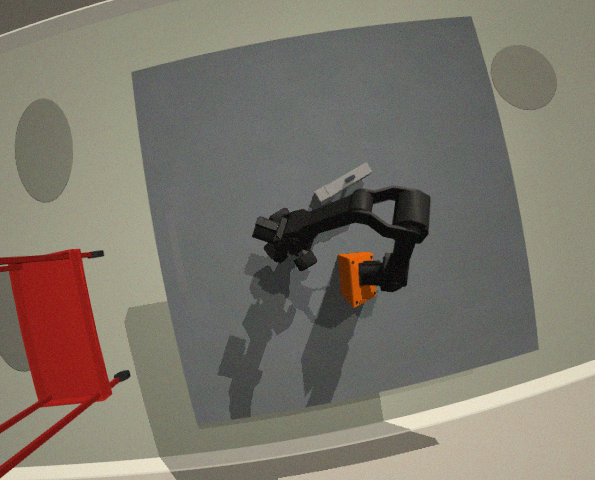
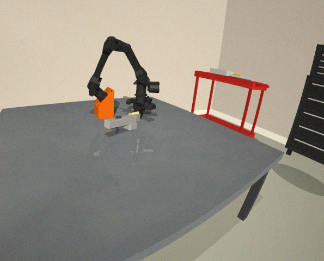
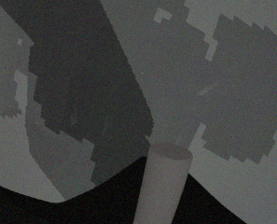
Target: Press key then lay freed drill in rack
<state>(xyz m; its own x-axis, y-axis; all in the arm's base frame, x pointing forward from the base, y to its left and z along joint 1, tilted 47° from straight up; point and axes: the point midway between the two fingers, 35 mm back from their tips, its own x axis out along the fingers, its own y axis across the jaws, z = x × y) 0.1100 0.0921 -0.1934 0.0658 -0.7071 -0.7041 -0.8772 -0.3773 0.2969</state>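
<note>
Right now my gripper tip is 2 cm short of the drill, 3 cm to the left of it and 4 cm below it. From my gripper tip the other things lie so: light grey block: 17 cm ahead, 16 cm to the right, 4 cm above; dark key: 18 cm ahead, 18 cm to the right, 5 cm above; beige rack: 2 cm ahead, 5 cm to the right, 1 cm above.
</note>
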